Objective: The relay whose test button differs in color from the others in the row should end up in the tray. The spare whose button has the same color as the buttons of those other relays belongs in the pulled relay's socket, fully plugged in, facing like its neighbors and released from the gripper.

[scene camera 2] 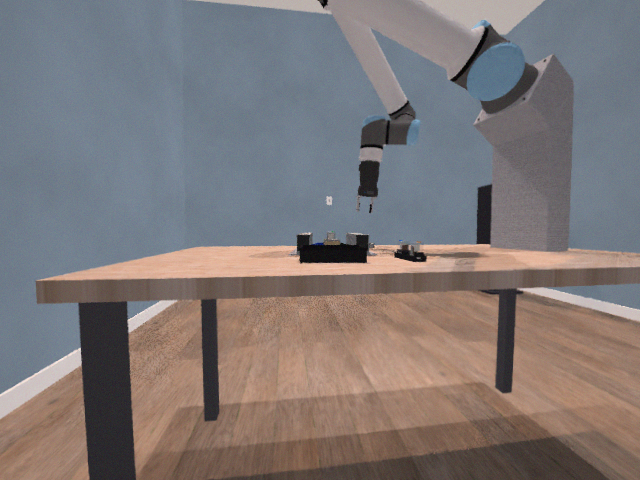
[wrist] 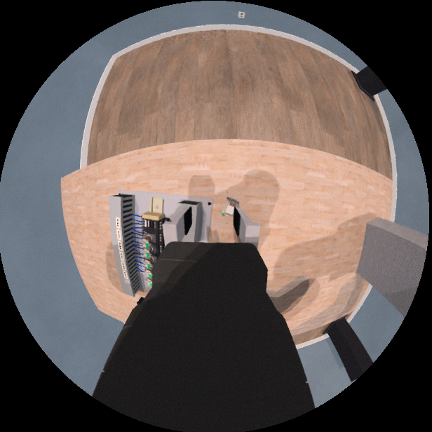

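Where they show: gripper, fingertip midpoint: [scene camera 2: 364, 212]; arm's base, origin of the base link: [scene camera 2: 509, 92].
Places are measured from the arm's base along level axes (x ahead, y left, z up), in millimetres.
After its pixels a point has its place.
Observation:
My gripper [scene camera 2: 364, 209] {x 527, y -134, z -450 mm} [wrist: 212, 215] is open and empty, high above the table. In the wrist view, relays with green buttons [wrist: 147, 255] stand in a row in black sockets [wrist: 152, 230]; the gripper body hides part of the row. A pale relay with a green button [wrist: 229, 210] lies on its side on the table, right of the panel, well below the fingers. In the scene view, a black tray-like box [scene camera 2: 333, 253] {x 711, y 333, z -578 mm} stands in front of the panel. To its right, small clear-topped parts [scene camera 2: 410, 246] {x 513, y 309, z -564 mm} stand on a black holder [scene camera 2: 409, 256] {x 516, y 312, z -589 mm}; button colours are too small to tell surely.
The grey panel [wrist: 209, 212] carries a slotted wire duct [wrist: 122, 245] at left and another duct [wrist: 172, 227] beside the left finger. Blue wires [wrist: 138, 248] run to the sockets. A yellowish block [wrist: 153, 216] sits at the row's far end. The arm's pedestal [scene camera 2: 531, 196] {x -63, y 40, z -399 mm} stands at right.

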